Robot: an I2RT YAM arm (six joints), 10 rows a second.
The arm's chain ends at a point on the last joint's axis. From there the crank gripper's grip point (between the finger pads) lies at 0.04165 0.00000 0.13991 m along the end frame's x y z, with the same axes.
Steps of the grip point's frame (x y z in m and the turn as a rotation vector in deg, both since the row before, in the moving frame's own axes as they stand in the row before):
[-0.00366 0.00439 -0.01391 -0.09 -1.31 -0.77]
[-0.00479 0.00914 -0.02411 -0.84 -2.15 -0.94]
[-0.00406 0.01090 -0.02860 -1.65 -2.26 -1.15]
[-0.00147 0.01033 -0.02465 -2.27 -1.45 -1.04]
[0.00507 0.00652 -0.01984 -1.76 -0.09 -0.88]
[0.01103 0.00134 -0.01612 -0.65 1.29 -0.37]
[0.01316 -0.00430 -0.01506 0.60 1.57 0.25]
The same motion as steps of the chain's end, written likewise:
[-0.00045 0.00471 -0.01483 -0.09 -1.31 -0.77]
[0.00048 0.00772 -0.02556 -0.84 -2.15 -0.94]
[0.00146 0.00763 -0.03009 -1.65 -2.26 -1.15]
[0.00204 0.00549 -0.02556 -2.27 -1.45 -1.04]
[0.00526 0.00286 -0.01985 -1.76 -0.09 -0.88]
[0.00789 0.00004 -0.01514 -0.65 1.29 -0.37]
[0.00934 -0.00303 -0.01386 0.60 1.57 0.25]

